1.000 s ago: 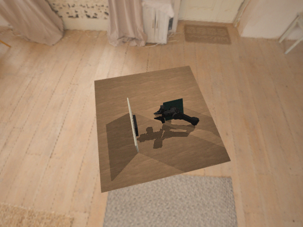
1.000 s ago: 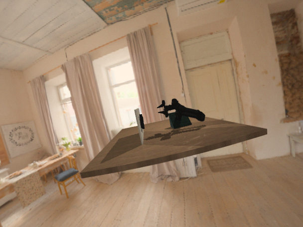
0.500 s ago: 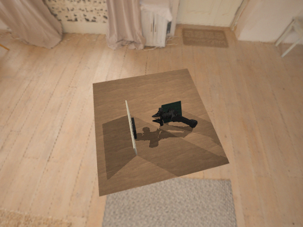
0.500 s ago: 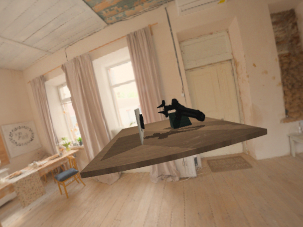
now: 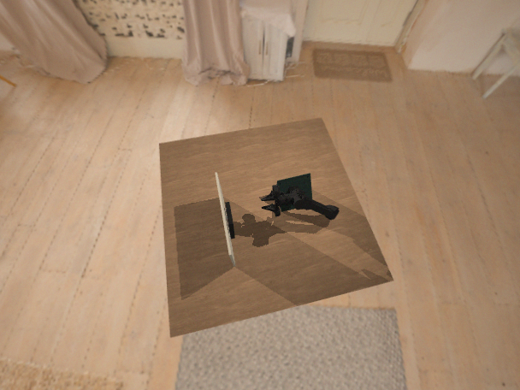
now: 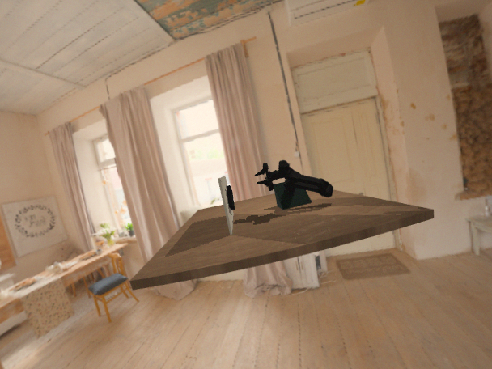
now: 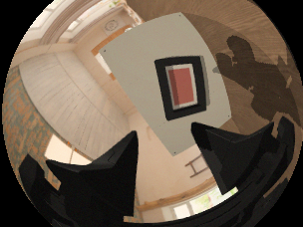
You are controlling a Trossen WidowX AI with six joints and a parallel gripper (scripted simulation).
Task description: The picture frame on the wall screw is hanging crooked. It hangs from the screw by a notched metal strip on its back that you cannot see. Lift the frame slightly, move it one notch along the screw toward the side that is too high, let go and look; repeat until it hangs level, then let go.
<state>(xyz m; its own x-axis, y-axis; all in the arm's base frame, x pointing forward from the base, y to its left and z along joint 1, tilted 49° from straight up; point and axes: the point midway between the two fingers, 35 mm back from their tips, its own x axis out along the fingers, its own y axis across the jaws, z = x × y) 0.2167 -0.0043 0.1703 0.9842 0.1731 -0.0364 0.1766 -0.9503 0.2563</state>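
Now: gripper tip 190 mm short of the picture frame, 90 mm above it and 40 mm to the right of it. Round my gripper tip: wall panel 200 mm ahead, 100 mm below, 40 mm to the left.
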